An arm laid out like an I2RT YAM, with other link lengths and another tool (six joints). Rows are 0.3 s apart.
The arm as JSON. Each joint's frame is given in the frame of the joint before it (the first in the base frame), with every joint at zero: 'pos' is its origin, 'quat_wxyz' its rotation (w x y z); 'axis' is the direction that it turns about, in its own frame. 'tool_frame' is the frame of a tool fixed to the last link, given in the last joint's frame.
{
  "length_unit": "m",
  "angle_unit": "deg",
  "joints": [
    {
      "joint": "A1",
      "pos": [
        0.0,
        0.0,
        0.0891
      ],
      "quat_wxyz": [
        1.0,
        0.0,
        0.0,
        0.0
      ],
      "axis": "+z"
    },
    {
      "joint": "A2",
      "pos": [
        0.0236,
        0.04,
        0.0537
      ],
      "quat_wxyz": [
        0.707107,
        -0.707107,
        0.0,
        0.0
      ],
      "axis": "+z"
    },
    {
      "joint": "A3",
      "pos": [
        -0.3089,
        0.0,
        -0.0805
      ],
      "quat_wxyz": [
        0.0,
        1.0,
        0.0,
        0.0
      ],
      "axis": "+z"
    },
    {
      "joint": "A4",
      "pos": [
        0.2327,
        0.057,
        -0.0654
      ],
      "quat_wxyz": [
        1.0,
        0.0,
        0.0,
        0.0
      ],
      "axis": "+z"
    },
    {
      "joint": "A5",
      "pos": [
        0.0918,
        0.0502,
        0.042
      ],
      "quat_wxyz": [
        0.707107,
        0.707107,
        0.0,
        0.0
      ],
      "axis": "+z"
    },
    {
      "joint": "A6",
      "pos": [
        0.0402,
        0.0,
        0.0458
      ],
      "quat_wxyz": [
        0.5,
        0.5,
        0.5,
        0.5
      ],
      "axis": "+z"
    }
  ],
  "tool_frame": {
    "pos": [
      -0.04,
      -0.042,
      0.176
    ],
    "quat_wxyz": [
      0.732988,
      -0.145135,
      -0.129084,
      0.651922
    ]
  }
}
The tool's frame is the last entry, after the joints.
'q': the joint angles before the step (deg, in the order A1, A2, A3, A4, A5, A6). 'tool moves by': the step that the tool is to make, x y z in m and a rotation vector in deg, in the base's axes. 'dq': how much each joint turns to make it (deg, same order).
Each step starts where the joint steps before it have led.
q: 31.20 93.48 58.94 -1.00 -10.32 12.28
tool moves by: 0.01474 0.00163 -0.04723 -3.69 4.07 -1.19
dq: -0.09 6.13 1.73 -1.02 1.52 -0.15
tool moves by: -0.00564 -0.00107 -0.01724 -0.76 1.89 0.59
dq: -0.08 0.89 -1.14 -0.01 -0.72 -0.21
